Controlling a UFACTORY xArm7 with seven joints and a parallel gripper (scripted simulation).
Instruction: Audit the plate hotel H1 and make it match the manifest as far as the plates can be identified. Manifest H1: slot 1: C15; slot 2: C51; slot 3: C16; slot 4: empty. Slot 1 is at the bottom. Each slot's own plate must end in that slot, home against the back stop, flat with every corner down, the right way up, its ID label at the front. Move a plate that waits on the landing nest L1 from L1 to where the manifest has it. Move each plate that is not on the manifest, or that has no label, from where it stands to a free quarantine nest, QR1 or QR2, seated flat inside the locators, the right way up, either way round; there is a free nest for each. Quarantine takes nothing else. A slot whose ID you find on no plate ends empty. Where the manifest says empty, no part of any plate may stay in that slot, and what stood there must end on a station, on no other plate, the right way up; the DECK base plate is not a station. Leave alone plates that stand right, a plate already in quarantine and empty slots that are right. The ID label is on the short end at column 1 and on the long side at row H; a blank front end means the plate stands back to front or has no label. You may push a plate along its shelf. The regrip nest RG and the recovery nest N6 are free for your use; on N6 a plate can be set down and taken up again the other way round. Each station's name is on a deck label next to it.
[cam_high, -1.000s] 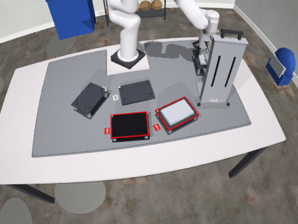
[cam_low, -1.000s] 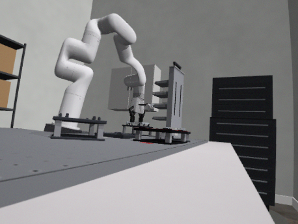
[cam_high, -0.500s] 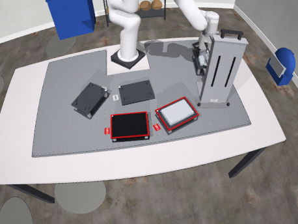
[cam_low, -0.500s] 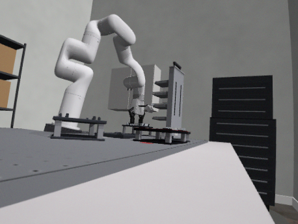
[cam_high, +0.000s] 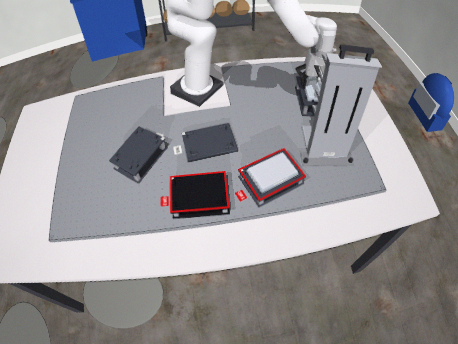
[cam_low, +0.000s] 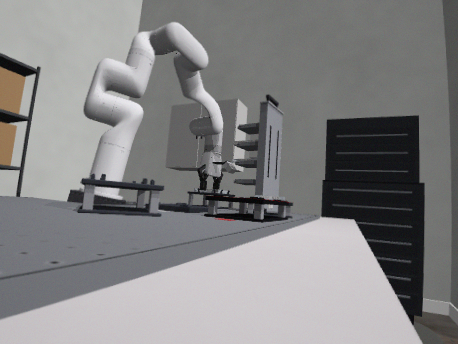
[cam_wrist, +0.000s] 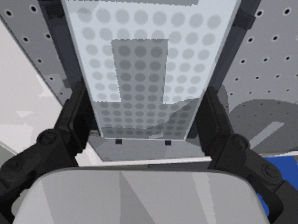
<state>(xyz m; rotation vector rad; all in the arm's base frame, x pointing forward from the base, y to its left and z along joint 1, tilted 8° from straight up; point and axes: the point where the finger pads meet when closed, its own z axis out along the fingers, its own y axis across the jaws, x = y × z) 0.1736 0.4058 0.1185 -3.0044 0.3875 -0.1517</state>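
Right now my hand is 90 mm past the RG label, 80 mm above it and 20 mm to the right of it. The rest, counted from my hand: H1 label: 160 mm ahead, 80 mm below, 60 mm to the left; white plate: 300 mm ahead, 280 mm to the right, 30 mm below; plate labelled C16: 180 mm ahead, 180 mm above, 50 mm to the right.
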